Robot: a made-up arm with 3 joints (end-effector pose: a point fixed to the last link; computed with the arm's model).
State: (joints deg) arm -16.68 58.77 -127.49
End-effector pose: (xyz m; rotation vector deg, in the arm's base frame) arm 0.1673 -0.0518 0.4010 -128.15 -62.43 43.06
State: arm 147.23 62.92 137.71
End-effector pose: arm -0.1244 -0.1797 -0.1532 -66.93 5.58 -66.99
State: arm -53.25 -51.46 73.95
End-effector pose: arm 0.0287 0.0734 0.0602 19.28 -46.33 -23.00
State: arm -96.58 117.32 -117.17
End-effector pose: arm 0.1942 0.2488 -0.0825 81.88 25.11 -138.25
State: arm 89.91 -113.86 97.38
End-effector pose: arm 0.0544 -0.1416 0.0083 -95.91 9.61 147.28
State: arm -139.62 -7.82 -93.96
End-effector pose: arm -0.1014 0.3703 0.1541 126.19 3.75 8.90
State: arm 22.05 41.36 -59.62
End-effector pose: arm 0.1465 -0.2387 0.0270 -35.90 -27.52 31.84
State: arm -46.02 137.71 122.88
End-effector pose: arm -0.1367 0.1138 0.3026 34.40 142.42 13.84
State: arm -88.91 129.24 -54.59
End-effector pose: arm 0.1679 0.0306 -0.1087 -67.60 44.27 143.37
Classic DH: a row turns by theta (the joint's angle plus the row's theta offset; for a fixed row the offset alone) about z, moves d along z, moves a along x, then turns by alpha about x. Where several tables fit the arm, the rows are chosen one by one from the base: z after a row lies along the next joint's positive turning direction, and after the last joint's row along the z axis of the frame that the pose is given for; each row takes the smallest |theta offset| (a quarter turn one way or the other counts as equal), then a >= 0, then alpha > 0; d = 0 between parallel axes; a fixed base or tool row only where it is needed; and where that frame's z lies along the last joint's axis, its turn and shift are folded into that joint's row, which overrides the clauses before.
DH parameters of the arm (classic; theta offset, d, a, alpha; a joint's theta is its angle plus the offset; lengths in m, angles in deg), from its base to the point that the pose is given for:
base (fixed): 90 0.075 0 90
joint 1: 0 -0.062 -0.01 -90
joint 2: 0 0.138 -0.1 90
joint 3: 0 0.005 -0.026 -90
tool (fixed): -90 -0.228 0 0

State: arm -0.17 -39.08 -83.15
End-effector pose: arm -0.2658 -0.2685 0.2124 -79.82 28.24 -31.93
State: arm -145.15 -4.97 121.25
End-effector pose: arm -0.0476 0.0537 -0.1728 -23.88 -3.65 3.43
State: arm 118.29 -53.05 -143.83
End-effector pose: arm -0.2297 -0.2296 -0.2103 -23.68 40.31 35.12
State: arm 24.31 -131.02 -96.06
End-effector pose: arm -0.3097 0.1039 0.3281 -36.30 117.98 -67.61
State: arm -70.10 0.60 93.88
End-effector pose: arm -0.0584 0.1605 0.0062 23.78 0.60 0.08
